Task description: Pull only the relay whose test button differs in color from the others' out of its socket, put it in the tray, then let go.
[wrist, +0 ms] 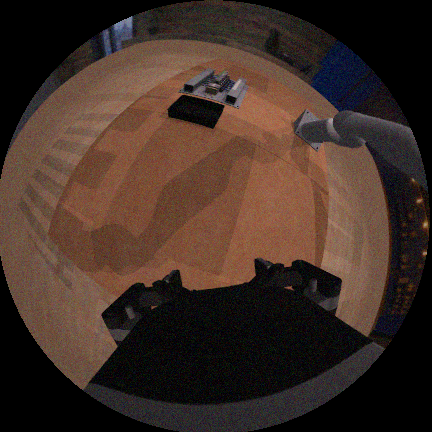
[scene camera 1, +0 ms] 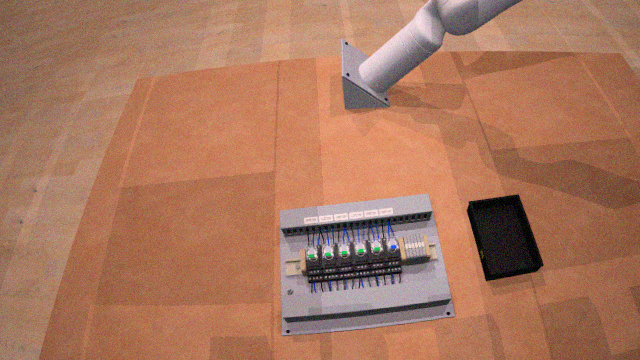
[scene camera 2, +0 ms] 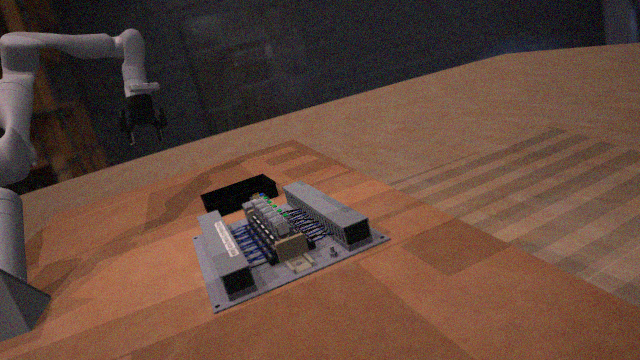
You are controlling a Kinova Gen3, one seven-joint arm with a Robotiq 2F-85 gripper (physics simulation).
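Places are measured from the arm's base along level axes (x ahead, y left, z up), in millimetres.
Pixels of known places: gripper, fingertip midpoint: [wrist: 217,273] [scene camera 2: 147,142]; arm's base, origin of the base link: [wrist: 308,131] [scene camera 1: 372,78].
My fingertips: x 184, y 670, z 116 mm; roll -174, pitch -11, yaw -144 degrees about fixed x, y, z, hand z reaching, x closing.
For each thing: its middle in the pictures, then the offset to it from my fingertips.
- relay with the blue test button, body centre: [scene camera 2: 260,206] [scene camera 1: 392,247] dx +285, dy -619, dz -112 mm
- black tray, body centre: [scene camera 1: 503,236] [scene camera 2: 238,195] [wrist: 196,109] dx +242, dy -392, dz -142 mm
- grey panel, body centre: [scene camera 2: 275,237] [scene camera 1: 361,260] [wrist: 218,85] dx +294, dy -676, dz -154 mm
The relay with the blue test button [scene camera 1: 393,246] [scene camera 2: 262,195] sits in its socket at the right end of the relay row in scene camera 1, beside the terminal blocks. Several relays with green test buttons [scene camera 1: 344,252] [scene camera 2: 275,205] stand in the same row to its left. The black tray [scene camera 1: 505,237] [scene camera 2: 240,194] [wrist: 195,112] lies right of the panel in scene camera 1, and no relay shows in it. My gripper [scene camera 2: 146,137] [wrist: 217,273] is open and empty, high above the table and well away from the panel and tray. It does not show in scene camera 1.
The grey panel [scene camera 1: 370,305] [scene camera 2: 280,280] carries a raised wiring duct along each long side, with blue and black wires between ducts and sockets. White terminal blocks [scene camera 1: 415,246] adjoin the blue-button relay. The arm's base bracket [scene camera 1: 362,90] [wrist: 306,125] stands behind the panel.
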